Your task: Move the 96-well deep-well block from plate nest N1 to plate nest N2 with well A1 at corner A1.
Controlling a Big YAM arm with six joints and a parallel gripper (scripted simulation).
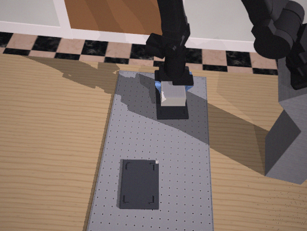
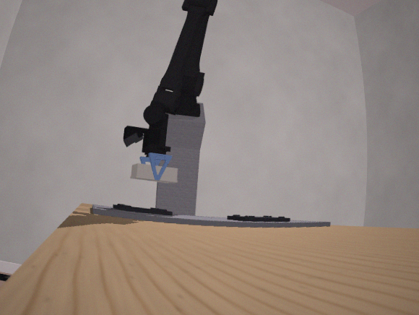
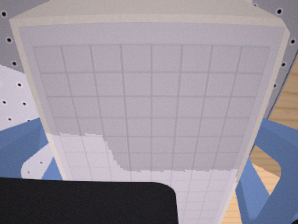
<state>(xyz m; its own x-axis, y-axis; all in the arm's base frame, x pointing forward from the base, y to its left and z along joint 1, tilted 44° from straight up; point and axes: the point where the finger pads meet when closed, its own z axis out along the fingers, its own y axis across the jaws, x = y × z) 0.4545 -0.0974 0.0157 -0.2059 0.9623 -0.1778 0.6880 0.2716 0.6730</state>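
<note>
Now: the dark plate nest N2 3 cm to the right of my hand and 10 cm below it. Round my hand: dark plate nest N1: 2 cm ahead, 33 cm to the left, 10 cm below; then white deep-well block: 1 cm above.
</note>
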